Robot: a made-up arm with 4 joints.
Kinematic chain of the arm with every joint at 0, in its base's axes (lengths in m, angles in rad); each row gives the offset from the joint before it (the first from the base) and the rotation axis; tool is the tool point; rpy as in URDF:
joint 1: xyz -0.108 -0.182 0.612 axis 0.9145 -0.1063 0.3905
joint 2: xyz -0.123 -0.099 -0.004 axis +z
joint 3: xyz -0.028 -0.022 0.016 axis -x
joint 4: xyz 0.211 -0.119 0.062 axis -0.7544 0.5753 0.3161
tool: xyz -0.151 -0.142 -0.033 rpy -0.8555 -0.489 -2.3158
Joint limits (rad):
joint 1: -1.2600..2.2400
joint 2: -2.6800..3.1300
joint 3: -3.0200..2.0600
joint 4: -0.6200..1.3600
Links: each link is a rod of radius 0.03 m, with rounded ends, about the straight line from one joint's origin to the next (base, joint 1, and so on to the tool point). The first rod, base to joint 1, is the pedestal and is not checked.
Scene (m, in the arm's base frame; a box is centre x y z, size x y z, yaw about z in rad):
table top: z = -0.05
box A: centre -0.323 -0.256 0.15 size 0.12 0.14 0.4 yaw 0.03
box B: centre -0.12 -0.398 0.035 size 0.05 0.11 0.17 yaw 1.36
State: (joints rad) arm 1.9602 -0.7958 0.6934 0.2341
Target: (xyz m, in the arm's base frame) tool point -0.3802 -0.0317 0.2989
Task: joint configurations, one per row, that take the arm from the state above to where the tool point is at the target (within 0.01 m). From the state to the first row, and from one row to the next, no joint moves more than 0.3 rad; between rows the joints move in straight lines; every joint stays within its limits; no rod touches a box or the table.
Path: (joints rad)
1: 2.0535 -0.8724 0.4175 0.2572
2: 2.1467 -0.9490 0.1417 0.2802
3: 2.2400 -1.0256 -0.1342 0.3033
4: 2.2400 -1.1755 -0.3660 0.2904
5: 2.2400 -1.3253 -0.5978 0.2775
6: 2.2400 -1.4752 -0.8297 0.2646

